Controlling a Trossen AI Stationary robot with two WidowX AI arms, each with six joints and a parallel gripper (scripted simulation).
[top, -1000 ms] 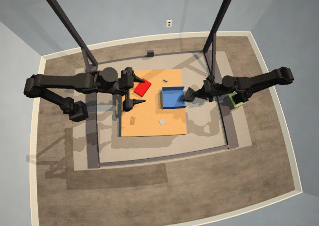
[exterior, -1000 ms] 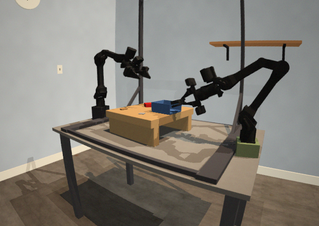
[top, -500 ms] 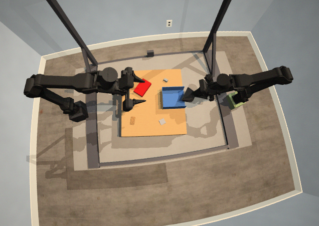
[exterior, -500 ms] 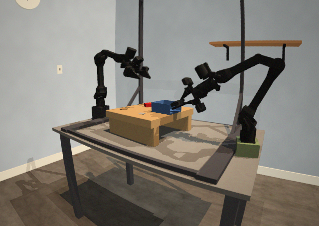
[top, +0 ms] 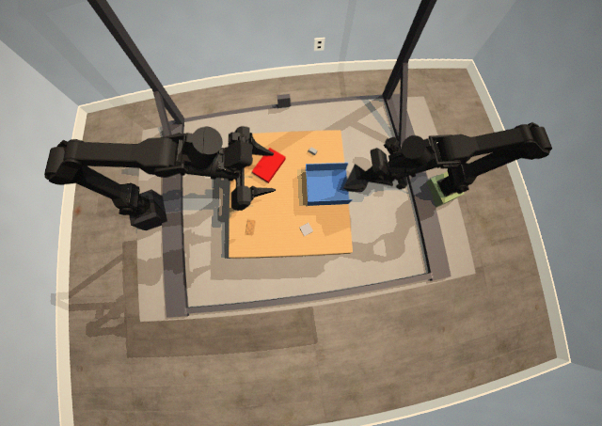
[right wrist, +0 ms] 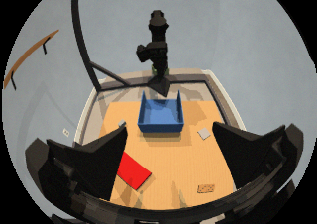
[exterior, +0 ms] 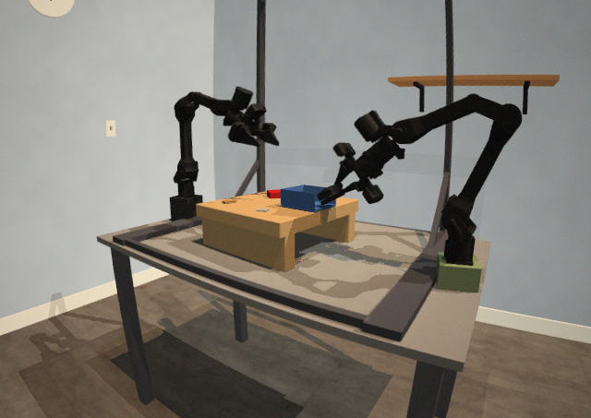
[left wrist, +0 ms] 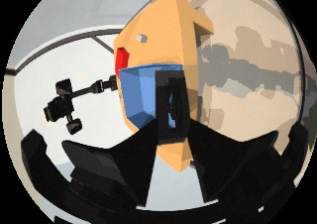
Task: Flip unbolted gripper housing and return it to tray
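The dark gripper housing is 50 mm to the right of my left hand and 30 mm below it. From my left hand the other things lie so: orange wooden bench (10 mm behind, 240 mm to the right, 140 mm below); then blue tray (150 mm to the right, 70 mm below).
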